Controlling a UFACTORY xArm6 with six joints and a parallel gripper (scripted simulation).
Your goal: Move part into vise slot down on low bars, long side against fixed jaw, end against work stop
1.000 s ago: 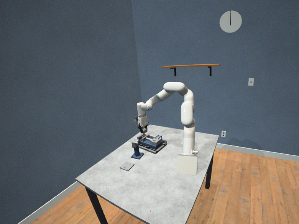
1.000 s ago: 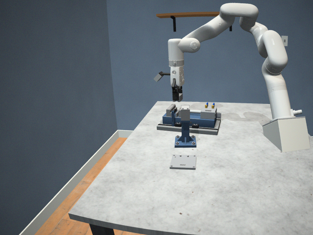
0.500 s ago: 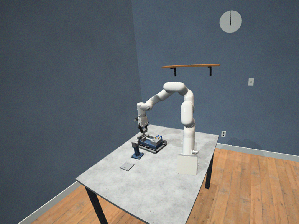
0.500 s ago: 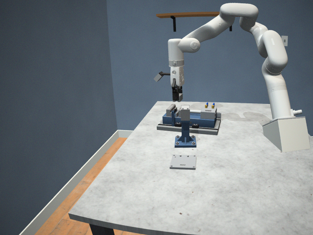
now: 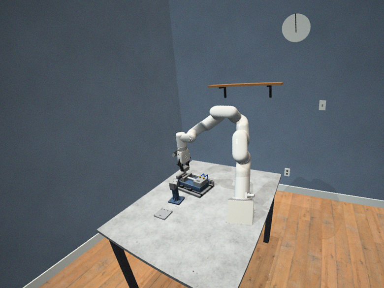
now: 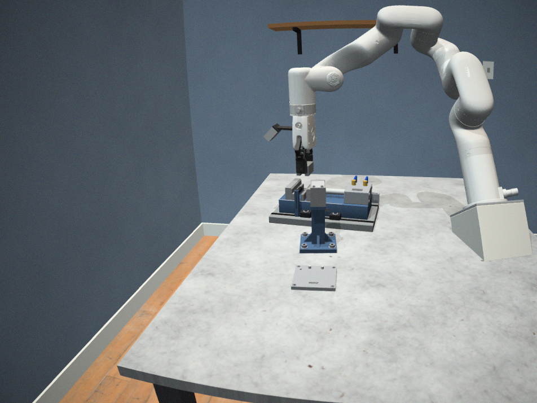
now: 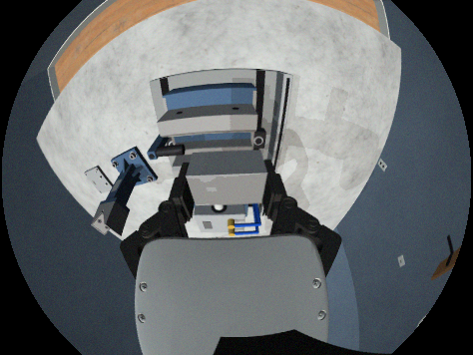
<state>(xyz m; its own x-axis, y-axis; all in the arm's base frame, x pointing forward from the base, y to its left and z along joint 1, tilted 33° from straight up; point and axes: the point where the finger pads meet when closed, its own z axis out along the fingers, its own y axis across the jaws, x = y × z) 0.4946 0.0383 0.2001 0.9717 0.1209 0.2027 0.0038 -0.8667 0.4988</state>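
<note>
The fixed jaw is 30 mm ahead of my hand, 20 mm to the left of it and 70 mm below it. Round my hand: cylinder rod (90 mm behind, 20 mm to the left, 70 mm below); part (20 mm below); work stop (70 mm to the left, 60 mm below).
</note>
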